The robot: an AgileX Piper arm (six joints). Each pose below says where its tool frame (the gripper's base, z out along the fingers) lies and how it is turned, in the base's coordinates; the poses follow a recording.
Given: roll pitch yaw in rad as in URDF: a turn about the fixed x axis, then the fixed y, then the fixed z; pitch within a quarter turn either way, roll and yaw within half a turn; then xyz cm.
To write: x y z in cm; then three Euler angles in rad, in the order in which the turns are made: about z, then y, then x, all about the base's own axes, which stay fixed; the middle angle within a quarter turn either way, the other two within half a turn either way. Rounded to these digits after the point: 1 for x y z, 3 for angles.
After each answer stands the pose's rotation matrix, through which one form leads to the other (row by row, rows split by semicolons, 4 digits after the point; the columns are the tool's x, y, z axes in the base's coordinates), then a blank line. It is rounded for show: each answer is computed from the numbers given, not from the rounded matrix.
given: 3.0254 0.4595 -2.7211 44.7 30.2 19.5
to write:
44.7 30.2 19.5 2.637 0.363 -2.831
-0.8182 -0.4524 0.3548; -0.3659 0.8857 0.2857; -0.4435 0.1039 -0.8902

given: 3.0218 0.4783 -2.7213 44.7 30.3 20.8
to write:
44.7 30.3 20.8 2.630 0.377 -2.818
-0.8105 -0.4553 0.3684; -0.3622 0.8840 0.2956; -0.4603 0.1061 -0.8814

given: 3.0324 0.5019 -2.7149 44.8 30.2 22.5
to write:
44.8 30.2 22.5 2.620 0.401 -2.813
-0.7981 -0.4591 0.3902; -0.3628 0.8832 0.2971; -0.4811 0.0955 -0.8714

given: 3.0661 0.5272 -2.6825 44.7 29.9 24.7
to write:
44.7 29.9 24.7 2.591 0.429 -2.817
-0.7747 -0.4759 0.4163; -0.3830 0.8771 0.2899; -0.5031 0.0652 -0.8618

